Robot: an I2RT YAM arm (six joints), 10 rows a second.
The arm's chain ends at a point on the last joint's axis. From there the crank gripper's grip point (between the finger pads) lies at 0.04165 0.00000 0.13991 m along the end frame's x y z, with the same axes.
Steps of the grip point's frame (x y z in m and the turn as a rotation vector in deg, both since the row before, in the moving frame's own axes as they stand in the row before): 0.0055, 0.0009, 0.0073, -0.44, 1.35, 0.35; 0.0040, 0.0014, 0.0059, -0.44, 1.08, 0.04; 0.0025, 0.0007, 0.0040, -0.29, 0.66, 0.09; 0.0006, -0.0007, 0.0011, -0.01, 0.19, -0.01; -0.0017, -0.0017, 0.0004, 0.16, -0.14, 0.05; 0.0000, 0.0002, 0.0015, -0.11, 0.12, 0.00; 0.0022, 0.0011, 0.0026, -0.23, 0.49, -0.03; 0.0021, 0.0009, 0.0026, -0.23, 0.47, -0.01; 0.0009, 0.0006, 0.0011, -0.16, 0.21, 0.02; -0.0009, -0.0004, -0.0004, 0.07, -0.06, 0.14; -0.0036, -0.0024, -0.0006, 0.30, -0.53, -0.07
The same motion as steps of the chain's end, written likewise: 0.0022, -0.0004, 0.0083, -0.44, 1.35, 0.35; 0.0014, 0.0003, 0.0067, -0.44, 1.08, 0.04; 0.0009, -0.0001, 0.0045, -0.29, 0.66, 0.09; 0.0001, -0.0007, 0.0012, -0.01, 0.19, -0.01; -0.0014, -0.0013, 0.0003, 0.16, -0.14, 0.05; -0.0003, -0.0001, 0.0016, -0.11, 0.12, 0.00; 0.0010, 0.0006, 0.0030, -0.23, 0.49, -0.03; 0.0010, 0.0003, 0.0029, -0.23, 0.47, -0.01; 0.0004, 0.0002, 0.0013, -0.16, 0.21, 0.02; -0.0008, -0.0003, -0.0004, 0.07, -0.06, 0.14; -0.0023, -0.0016, -0.0010, 0.30, -0.53, -0.07
